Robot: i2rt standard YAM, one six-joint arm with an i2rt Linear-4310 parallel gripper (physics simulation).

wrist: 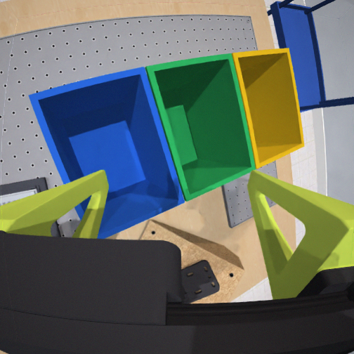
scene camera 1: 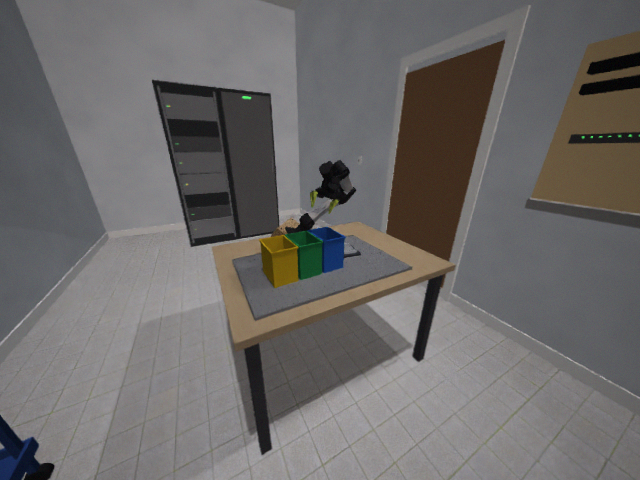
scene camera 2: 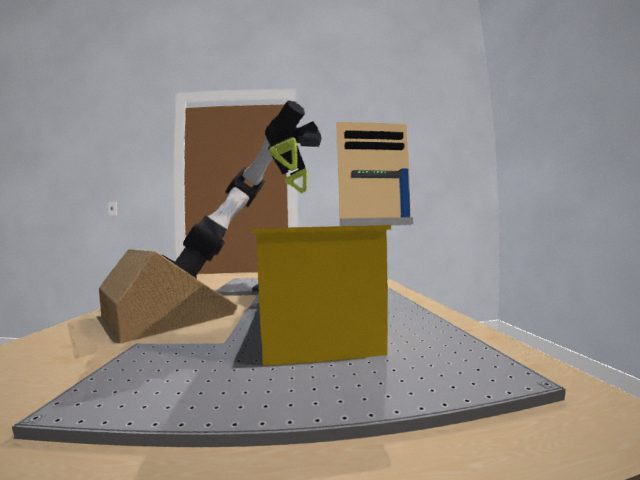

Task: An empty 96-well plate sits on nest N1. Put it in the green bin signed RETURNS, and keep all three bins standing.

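Observation:
My gripper [scene camera 1: 322, 207] [scene camera 2: 299, 180] [wrist: 177, 177] is open with nothing between its fingers, high above the bins. The green bin [scene camera 1: 310, 259] [wrist: 215, 115] stands upright between the blue bin [scene camera 1: 333, 254] [wrist: 107, 150] and the yellow bin [scene camera 1: 281, 267] [scene camera 2: 323, 294] [wrist: 275, 105], which also stand. The visible inside of the green bin shows bare walls and floor. No sign is readable. A pale plate [wrist: 17, 199] sits in a dark-framed nest [wrist: 37, 184] beside the blue bin, at the wrist view's left edge. The left finger and the frame edge hide part of both.
The grey perforated board [scene camera 1: 372, 260] [scene camera 2: 206, 397] [wrist: 200, 35] lies under the bins. A wooden wedge [scene camera 2: 155, 297] [wrist: 165, 237] stands at the arm's base, near the bins. A blue cart [scene camera 1: 15, 459] [wrist: 300, 55] stands on the floor beyond the table.

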